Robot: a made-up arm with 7 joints. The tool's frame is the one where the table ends. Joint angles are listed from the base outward.
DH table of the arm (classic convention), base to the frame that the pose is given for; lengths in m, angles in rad. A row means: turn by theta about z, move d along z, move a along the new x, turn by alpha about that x. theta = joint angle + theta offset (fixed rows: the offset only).
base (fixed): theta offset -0.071, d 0, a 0, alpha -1.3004
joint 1: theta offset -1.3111, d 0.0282, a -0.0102, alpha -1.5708
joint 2: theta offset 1.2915, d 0, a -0.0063, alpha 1.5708
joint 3: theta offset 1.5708, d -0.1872, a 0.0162, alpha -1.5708
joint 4: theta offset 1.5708, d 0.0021, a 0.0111, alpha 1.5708
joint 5: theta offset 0, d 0.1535, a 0.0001, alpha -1.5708
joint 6: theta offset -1.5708, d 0, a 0.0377, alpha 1.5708
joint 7: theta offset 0, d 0, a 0, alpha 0
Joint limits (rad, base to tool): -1.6..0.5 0..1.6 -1.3..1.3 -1.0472..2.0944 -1.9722..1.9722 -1.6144..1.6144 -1.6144..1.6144
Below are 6 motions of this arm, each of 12 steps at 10 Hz.
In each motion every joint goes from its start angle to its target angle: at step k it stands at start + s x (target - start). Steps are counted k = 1, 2, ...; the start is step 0. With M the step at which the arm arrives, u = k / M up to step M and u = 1 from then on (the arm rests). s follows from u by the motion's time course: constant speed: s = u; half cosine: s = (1 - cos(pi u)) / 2; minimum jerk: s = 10 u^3 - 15 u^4 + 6 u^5.
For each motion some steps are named. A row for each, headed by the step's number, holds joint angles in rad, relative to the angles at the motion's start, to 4 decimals.
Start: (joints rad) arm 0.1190 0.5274 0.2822 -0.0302 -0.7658 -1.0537 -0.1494
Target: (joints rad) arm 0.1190 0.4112 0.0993 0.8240 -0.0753 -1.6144 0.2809
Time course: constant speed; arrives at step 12
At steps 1, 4, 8, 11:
1: 0.0000 -0.0097 -0.0152 0.0712 0.0575 -0.0467 0.0359
4: 0.0000 -0.0387 -0.0610 0.2847 0.2302 -0.1869 0.1434
8: 0.0000 -0.0775 -0.1219 0.5695 0.4603 -0.3738 0.2869
11: 0.0000 -0.1065 -0.1677 0.7830 0.6330 -0.5140 0.3944

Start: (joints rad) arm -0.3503 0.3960 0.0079 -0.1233 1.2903 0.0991 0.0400
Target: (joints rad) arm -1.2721 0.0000 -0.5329 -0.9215 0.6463 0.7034 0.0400
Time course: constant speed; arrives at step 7
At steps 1, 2, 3, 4, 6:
1: -0.1317 -0.0566 -0.0773 -0.1140 -0.0920 0.0863 0.0000
2: -0.2634 -0.1131 -0.1545 -0.2281 -0.1840 0.1727 0.0000
3: -0.3951 -0.1697 -0.2318 -0.3421 -0.2760 0.2590 0.0000
4: -0.5267 -0.2263 -0.3090 -0.4561 -0.3680 0.3453 0.0000
6: -0.7901 -0.3394 -0.4635 -0.6842 -0.5520 0.5180 0.0000

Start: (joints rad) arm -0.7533 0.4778 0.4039 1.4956 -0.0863 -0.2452 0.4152
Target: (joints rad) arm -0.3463 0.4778 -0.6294 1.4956 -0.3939 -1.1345 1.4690
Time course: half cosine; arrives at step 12
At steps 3, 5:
3: 0.0596 0.0000 -0.1513 0.0000 -0.0450 -0.1302 0.1543
5: 0.1508 0.0000 -0.3829 0.0000 -0.1140 -0.3296 0.3905

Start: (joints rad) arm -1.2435 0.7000 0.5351 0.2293 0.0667 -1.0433 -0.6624
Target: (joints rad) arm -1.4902 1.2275 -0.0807 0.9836 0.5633 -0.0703 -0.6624
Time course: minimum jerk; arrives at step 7
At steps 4, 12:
4: -0.1559 0.3334 -0.3893 0.4768 0.3139 0.6151 0.0000
12: -0.2467 0.5275 -0.6158 0.7543 0.4966 0.9730 0.0000

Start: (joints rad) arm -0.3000 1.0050 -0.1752 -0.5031 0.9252 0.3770 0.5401
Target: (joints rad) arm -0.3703 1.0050 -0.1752 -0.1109 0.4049 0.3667 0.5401
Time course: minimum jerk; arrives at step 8
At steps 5, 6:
5: -0.0510 0.0000 0.0000 0.2843 -0.3771 -0.0075 0.0000
6: -0.0630 0.0000 0.0000 0.3516 -0.4664 -0.0092 0.0000

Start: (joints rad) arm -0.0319 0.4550 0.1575 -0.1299 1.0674 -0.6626 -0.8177
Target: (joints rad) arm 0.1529 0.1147 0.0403 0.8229 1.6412 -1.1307 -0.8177
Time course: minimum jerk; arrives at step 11
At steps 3, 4, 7, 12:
3: 0.0238 -0.0439 -0.0151 0.1228 0.0740 -0.0603 0.0000
4: 0.0474 -0.0874 -0.0301 0.2446 0.1473 -0.1202 0.0000
7: 0.1374 -0.2529 -0.0871 0.7082 0.4265 -0.3479 0.0000
12: 0.1848 -0.3403 -0.1172 0.9528 0.5738 -0.4681 0.0000

